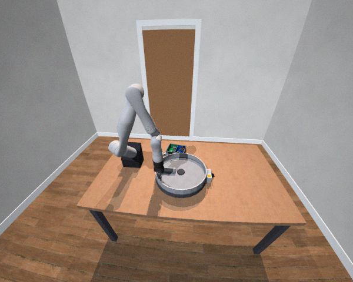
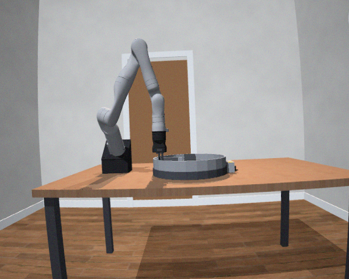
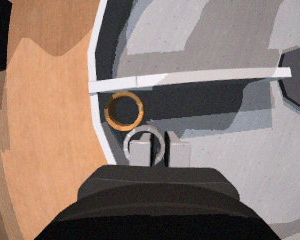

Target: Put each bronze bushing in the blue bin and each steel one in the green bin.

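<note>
My hand is 9 cm short of the blue bin, 39 cm to the right of it and 6 cm above it. The rest, counted from my hand: grey turntable 16 cm ahead, 5 cm to the left, 3 cm below.
</note>
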